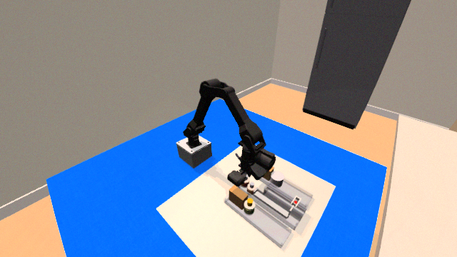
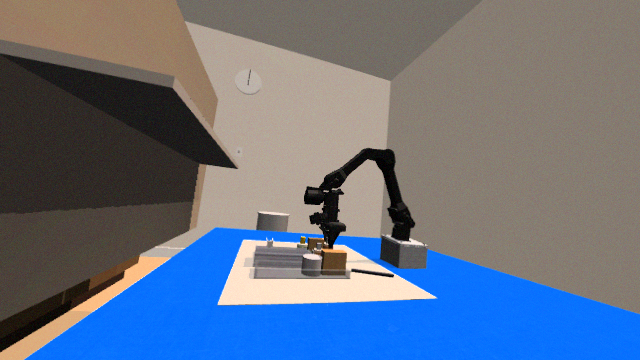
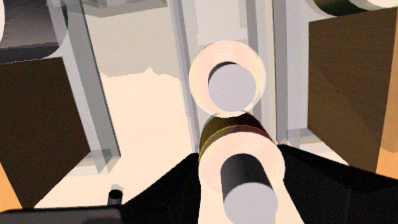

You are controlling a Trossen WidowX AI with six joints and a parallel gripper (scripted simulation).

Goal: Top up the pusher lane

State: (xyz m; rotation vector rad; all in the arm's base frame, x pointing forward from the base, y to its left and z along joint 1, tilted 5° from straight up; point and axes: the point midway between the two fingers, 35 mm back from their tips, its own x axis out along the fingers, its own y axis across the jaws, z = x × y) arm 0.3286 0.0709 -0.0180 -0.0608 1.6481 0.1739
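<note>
Now: gripper tip 14 cm short of the pusher lane, 5 cm to the right of it and 4 cm above it. Round my gripper tip: grey cylinder 14 cm to the left, 7 cm ahead, 3 cm below; then black rod 14 cm behind, 11 cm to the left, 5 cm below.
</note>
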